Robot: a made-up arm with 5 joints.
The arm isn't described. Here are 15 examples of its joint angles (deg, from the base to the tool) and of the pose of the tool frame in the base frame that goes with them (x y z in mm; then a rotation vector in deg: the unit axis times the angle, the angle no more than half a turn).
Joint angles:
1: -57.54 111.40 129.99 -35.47 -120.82
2: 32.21 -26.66 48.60 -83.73 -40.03
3: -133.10 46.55 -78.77 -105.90 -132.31
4: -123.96 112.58 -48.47 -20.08 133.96
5: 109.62 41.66 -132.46 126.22 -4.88
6: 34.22 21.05 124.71 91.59 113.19
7: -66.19 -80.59 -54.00 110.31 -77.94
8: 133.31 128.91 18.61 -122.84 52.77
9: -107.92 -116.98 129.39 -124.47 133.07
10: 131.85 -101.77 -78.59 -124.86 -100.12
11: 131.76 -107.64 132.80 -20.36 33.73
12: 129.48 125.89 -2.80 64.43 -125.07
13: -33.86 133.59 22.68 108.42 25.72
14: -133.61 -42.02 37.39 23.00 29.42
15: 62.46 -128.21 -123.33 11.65 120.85
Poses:
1: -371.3 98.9 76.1 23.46 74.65 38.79
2: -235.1 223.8 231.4 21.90 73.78 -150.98
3: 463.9 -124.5 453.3 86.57 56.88 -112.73
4: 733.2 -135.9 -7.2 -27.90 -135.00 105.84
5: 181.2 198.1 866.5 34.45 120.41 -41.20
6: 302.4 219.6 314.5 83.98 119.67 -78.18
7: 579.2 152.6 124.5 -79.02 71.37 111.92
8: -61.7 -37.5 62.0 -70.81 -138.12 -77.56
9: -330.7 -37.6 338.2 3.49 73.99 -26.75
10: -306.4 17.3 93.9 99.59 -17.19 70.72
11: 523.1 -252.7 481.1 -64.78 57.74 80.12
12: -301.4 376.1 206.2 88.77 126.15 78.14
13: -13.6 -376.0 577.0 106.33 105.49 -66.75
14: 600.3 5.4 -97.0 1.07 78.10 153.43
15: 340.6 -327.3 -341.5 -72.55 -49.89 -117.62
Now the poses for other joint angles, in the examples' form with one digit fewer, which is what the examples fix.
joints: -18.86 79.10 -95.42 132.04 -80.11
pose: -603 -378 514 -85.5 -31.8 -10.7
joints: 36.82 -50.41 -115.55 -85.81 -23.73
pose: -51 -123 620 -104.8 -37.8 -49.9
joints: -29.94 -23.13 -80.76 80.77 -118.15
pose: 271 -166 748 -76.7 -28.1 10.2
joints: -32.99 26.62 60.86 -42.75 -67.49
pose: -222 -98 -66 43.4 51.1 -54.6
